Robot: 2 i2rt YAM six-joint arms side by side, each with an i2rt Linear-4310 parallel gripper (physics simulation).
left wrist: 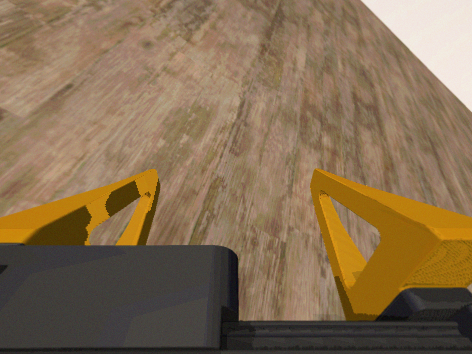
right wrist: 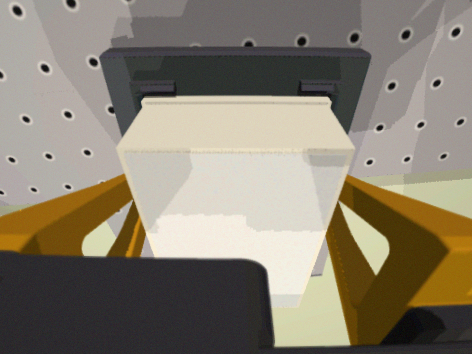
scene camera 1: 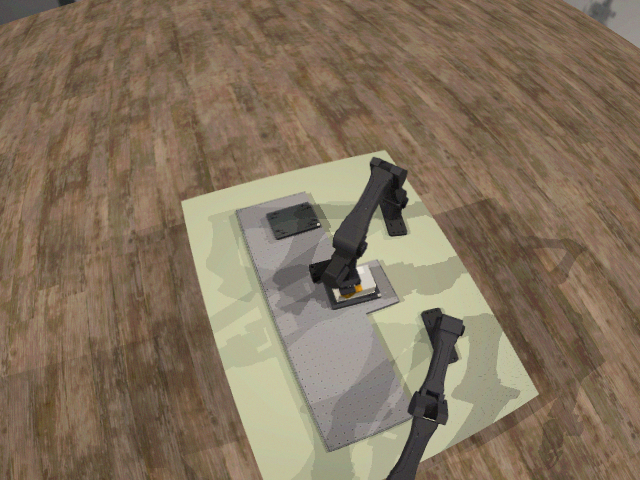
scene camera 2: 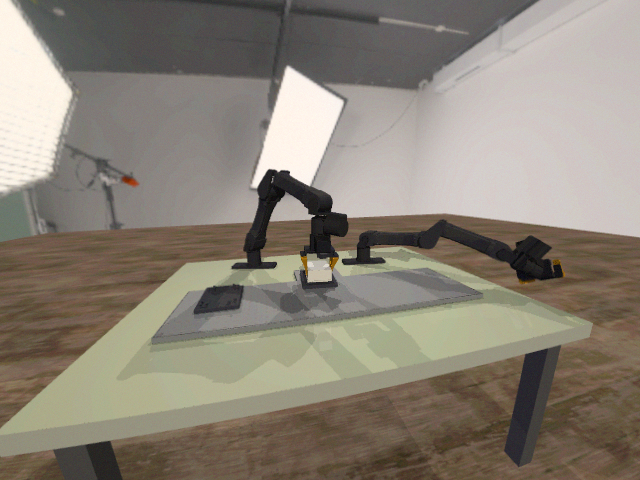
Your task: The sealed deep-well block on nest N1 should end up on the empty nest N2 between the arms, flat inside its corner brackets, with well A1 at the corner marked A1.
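Frame: origin at the left arm's base, x ahead, y left, z up, level; millimetres.
Where they show: left gripper, fingertip midpoint: [left wrist: 235, 177] [scene camera 2: 548, 277]; right gripper, fingertip midpoint: [right wrist: 235, 175] [scene camera 1: 343, 286] [scene camera 2: 318, 274]; left arm's base at its link origin: [scene camera 1: 439, 336] [scene camera 2: 363, 261]; right arm's base at its link origin: [scene camera 1: 391, 215] [scene camera 2: 254, 266].
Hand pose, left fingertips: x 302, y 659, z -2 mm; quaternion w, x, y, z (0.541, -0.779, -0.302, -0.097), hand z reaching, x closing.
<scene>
Things, the pixels of their top centre, and the offset from my left fingertips. Level surfaces: height alone.
- white sealed block at its top centre: [right wrist: 237, 258] [scene camera 1: 353, 279] [scene camera 2: 317, 264] dx -65, dy -893, dz +74 mm
- dark nest N2 at its top centre: [right wrist: 236, 199] [scene camera 1: 351, 285] [scene camera 2: 317, 275] dx -64, dy -894, dz +33 mm
- Nest N1 at its top centre: [scene camera 2: 220, 292] [scene camera 1: 293, 217] dx +69, dy -1203, dz +37 mm
- grey perforated board at its surface level: dz +15 mm
- pale green table at its surface level: dz +2 mm
The white sealed block [scene camera 1: 366, 279] [scene camera 2: 319, 273] [right wrist: 240, 190] is upright at the dark nest N2 [scene camera 1: 356, 303] [scene camera 2: 310, 285] [right wrist: 235, 70] between the arms. My right gripper [scene camera 2: 319, 264] [right wrist: 235, 175] is shut on the block, its orange fingers on two opposite sides. In the right wrist view the block's lower edge is close to two corner brackets; whether it rests flat on the nest is hard to tell. Well A1 and the corner letters cannot be read. Nest N1 [scene camera 1: 293, 220] [scene camera 2: 219, 298] holds no block. My left gripper [scene camera 2: 542, 273] [left wrist: 235, 177] is open and empty, beyond the table's right edge in scene camera 2.
A grey perforated board [scene camera 1: 341, 361] [scene camera 2: 392, 289] lies under both nests on the pale green table [scene camera 1: 232, 356] [scene camera 2: 289, 382]. The two arm bases [scene camera 1: 395, 222] [scene camera 2: 363, 260] stand behind the board in scene camera 2. Wooden floor shows below the left gripper.
</scene>
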